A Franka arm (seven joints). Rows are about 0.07 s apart.
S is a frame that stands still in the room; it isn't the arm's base.
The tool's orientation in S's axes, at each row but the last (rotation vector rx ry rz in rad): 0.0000 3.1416 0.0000; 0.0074 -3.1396 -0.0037; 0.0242 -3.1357 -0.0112; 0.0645 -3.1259 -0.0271; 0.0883 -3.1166 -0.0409; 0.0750 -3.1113 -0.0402; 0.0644 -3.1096 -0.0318; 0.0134 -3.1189 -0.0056; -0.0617 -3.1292 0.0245; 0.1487 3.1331 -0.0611; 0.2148 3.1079 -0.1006; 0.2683 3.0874 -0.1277; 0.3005 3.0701 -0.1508
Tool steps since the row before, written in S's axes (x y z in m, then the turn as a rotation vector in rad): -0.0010 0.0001 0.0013 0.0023 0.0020 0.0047; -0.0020 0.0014 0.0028 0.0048 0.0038 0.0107; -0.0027 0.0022 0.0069 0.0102 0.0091 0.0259; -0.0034 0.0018 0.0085 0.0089 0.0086 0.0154; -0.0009 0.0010 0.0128 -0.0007 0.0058 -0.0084; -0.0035 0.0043 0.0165 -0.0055 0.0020 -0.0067; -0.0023 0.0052 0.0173 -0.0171 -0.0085 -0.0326; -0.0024 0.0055 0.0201 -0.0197 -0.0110 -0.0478; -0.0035 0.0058 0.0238 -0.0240 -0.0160 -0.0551; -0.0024 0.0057 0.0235 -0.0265 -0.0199 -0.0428; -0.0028 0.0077 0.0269 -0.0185 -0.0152 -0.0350; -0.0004 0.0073 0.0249 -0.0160 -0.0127 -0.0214; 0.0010 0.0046 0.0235 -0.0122 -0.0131 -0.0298
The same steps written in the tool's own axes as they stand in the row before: 0.0010 0.0001 -0.0013 -0.0023 0.0020 -0.0047; 0.0020 0.0014 -0.0028 -0.0048 0.0038 -0.0107; 0.0027 0.0023 -0.0069 -0.0102 0.0091 -0.0259; 0.0034 0.0021 -0.0084 -0.0090 0.0085 -0.0154; 0.0011 0.0014 -0.0127 0.0002 0.0056 0.0086; 0.0038 0.0049 -0.0163 0.0052 0.0021 0.0069; 0.0026 0.0057 -0.0171 0.0164 -0.0085 0.0329; 0.0028 0.0056 -0.0200 0.0187 -0.0110 0.0482; 0.0040 0.0053 -0.0238 0.0227 -0.0161 0.0556; 0.0028 0.0045 -0.0237 0.0248 -0.0207 0.0435; 0.0030 0.0055 -0.0274 0.0173 -0.0154 0.0355; 0.0005 0.0051 -0.0254 0.0146 -0.0136 0.0219; -0.0016 0.0025 -0.0238 0.0113 -0.0124 0.0304
